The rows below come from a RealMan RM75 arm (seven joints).
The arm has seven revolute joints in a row. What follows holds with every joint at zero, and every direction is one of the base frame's.
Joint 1 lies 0.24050 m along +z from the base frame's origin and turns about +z.
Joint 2 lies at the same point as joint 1 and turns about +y.
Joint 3 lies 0.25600 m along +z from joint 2 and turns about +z.
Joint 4 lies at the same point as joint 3 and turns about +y.
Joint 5 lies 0.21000 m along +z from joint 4 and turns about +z.
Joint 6 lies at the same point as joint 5 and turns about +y.
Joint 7 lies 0.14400 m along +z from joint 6 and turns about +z.
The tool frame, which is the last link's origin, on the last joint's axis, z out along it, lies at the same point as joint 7; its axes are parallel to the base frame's.
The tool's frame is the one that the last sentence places.
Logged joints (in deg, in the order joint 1, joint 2, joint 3, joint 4, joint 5, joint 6, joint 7), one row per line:
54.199, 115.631, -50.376, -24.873, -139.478, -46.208, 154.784
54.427, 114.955, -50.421, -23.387, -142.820, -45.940, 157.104
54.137, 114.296, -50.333, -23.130, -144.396, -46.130, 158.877
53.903, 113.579, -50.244, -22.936, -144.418, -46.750, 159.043
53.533, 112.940, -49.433, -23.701, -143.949, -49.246, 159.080
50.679, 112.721, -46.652, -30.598, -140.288, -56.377, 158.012
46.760, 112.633, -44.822, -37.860, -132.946, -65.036, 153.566
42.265, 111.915, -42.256, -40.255, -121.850, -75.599, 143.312
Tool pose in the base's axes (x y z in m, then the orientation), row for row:
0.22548, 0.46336, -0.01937, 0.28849, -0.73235, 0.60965, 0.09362
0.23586, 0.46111, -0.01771, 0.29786, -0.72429, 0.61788, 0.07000
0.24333, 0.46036, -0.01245, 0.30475, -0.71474, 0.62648, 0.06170
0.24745, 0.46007, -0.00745, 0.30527, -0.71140, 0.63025, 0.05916
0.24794, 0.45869, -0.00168, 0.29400, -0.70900, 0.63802, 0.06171
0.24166, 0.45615, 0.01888, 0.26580, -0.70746, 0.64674, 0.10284
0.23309, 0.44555, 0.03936, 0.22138, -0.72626, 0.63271, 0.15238
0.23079, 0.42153, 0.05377, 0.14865, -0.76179, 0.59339, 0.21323
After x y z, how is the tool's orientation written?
As a quaternion, w x y z.
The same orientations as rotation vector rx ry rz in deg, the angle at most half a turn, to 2 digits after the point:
-112.03, 93.26, 14.32
-110.28, 94.07, 10.66
-108.45, 95.06, 9.36
-107.91, 95.60, 8.97
-108.16, 97.33, 9.41
-109.47, 100.07, 15.91
-115.00, 100.19, 24.13
-125.49, 97.75, 35.13

